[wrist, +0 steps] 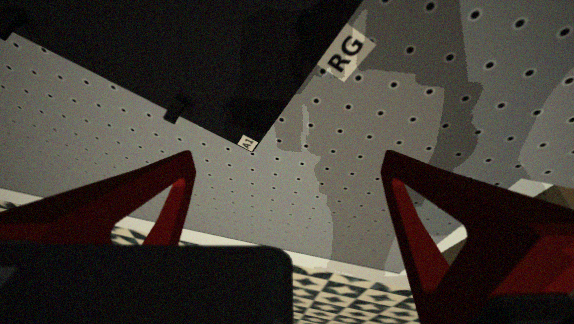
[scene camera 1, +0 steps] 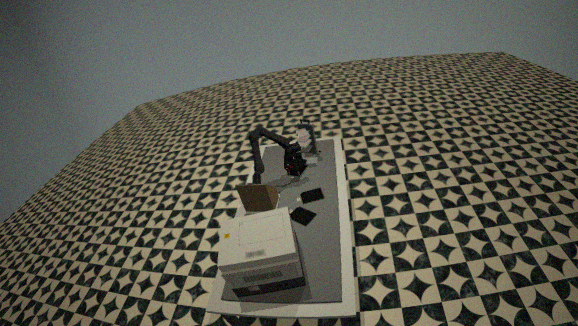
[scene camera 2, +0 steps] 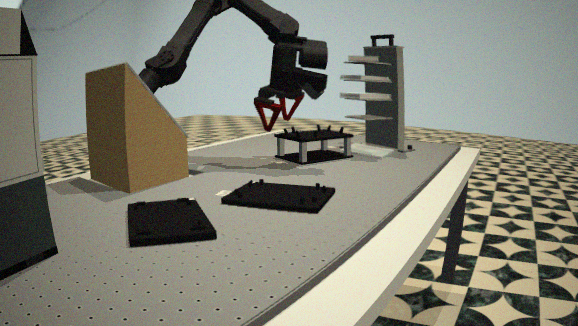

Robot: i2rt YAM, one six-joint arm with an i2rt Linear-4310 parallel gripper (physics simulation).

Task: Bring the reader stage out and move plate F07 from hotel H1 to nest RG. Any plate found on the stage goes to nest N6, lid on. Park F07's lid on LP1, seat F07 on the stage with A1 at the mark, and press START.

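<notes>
My gripper: open, holding nothing, visible in the wrist view. Flat black nest here. RG label here too.
</notes>
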